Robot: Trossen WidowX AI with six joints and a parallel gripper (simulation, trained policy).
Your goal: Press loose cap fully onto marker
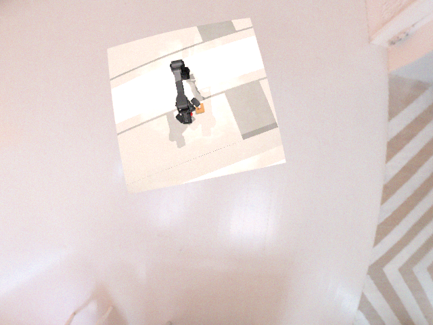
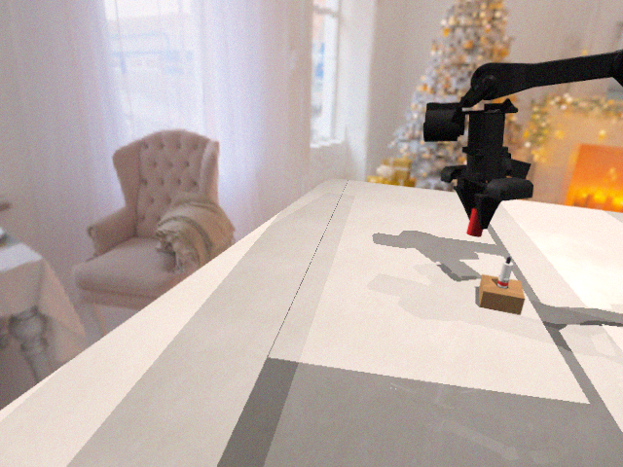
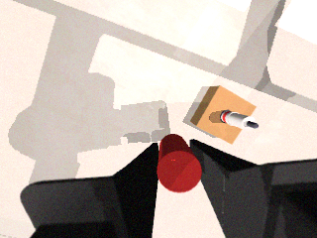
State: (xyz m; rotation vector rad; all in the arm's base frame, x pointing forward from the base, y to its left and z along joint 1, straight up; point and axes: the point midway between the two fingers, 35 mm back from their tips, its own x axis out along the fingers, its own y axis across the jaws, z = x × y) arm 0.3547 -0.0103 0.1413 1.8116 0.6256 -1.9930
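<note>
The holder block is 9 cm below my gripper tip, 7 cm to the left of it and 5 cm behind it. The rest, counted from my gripper tip: red cap: 1 cm above.
</note>
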